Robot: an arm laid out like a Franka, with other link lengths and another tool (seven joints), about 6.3 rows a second.
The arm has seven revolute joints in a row. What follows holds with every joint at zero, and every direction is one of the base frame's.
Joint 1 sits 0.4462 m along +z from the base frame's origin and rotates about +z.
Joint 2 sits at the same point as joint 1 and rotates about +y.
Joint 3 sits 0.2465 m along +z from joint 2 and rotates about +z.
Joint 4 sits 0.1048 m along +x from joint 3 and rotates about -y.
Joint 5 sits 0.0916 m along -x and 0.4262 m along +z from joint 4 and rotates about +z.
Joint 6 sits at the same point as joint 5 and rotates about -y.
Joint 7 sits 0.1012 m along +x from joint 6 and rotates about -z.
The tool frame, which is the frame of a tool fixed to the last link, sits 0.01 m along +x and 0.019 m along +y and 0.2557 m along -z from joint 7; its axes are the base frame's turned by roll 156.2, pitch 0 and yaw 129.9 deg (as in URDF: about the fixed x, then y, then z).
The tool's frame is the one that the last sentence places.
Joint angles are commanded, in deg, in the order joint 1, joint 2, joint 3, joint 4, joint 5, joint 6, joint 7. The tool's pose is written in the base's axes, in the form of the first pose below.
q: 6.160, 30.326, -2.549, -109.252, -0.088, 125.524, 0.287
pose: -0.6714 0.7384 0.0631 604.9; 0.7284 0.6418 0.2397 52.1; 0.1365 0.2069 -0.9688 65.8; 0 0 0 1
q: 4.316, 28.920, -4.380, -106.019, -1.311, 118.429, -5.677
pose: -0.7021 0.7121 0.0055 609.5; 0.6927 0.6811 0.2371 8.2; 0.1651 0.1703 -0.9715 99.0; 0 0 0 1
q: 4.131, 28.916, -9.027, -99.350, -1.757, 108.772, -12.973
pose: -0.7222 0.6890 -0.0616 616.9; 0.6616 0.7140 0.2289 -49.3; 0.2017 0.1246 -0.9715 145.2; 0 0 0 1
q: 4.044, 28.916, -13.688, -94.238, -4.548, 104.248, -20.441
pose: -0.7684 0.6344 -0.0848 626.2; 0.6133 0.7677 0.1859 -114.3; 0.1830 0.0908 -0.9789 187.5; 0 0 0 1
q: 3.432, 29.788, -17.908, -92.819, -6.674, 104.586, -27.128
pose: -0.8007 0.5899 -0.1045 620.4; 0.5741 0.8054 0.1474 -178.5; 0.1711 0.0580 -0.9835 197.4; 0 0 0 1
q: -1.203, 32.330, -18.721, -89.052, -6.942, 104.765, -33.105
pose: -0.8105 0.5760 -0.1068 615.9; 0.5593 0.8151 0.1511 -241.1; 0.1741 0.0627 -0.9827 201.1; 0 0 0 1
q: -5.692, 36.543, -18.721, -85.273, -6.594, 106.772, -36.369
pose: -0.8086 0.5807 -0.0943 612.1; 0.5652 0.8113 0.1494 -292.6; 0.1632 0.0675 -0.9843 184.8; 0 0 0 1
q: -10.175, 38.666, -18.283, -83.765, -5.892, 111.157, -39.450
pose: -0.8154 0.5773 -0.0429 610.2; 0.5661 0.8106 0.1499 -339.7; 0.1213 0.0979 -0.9878 174.1; 0 0 0 1
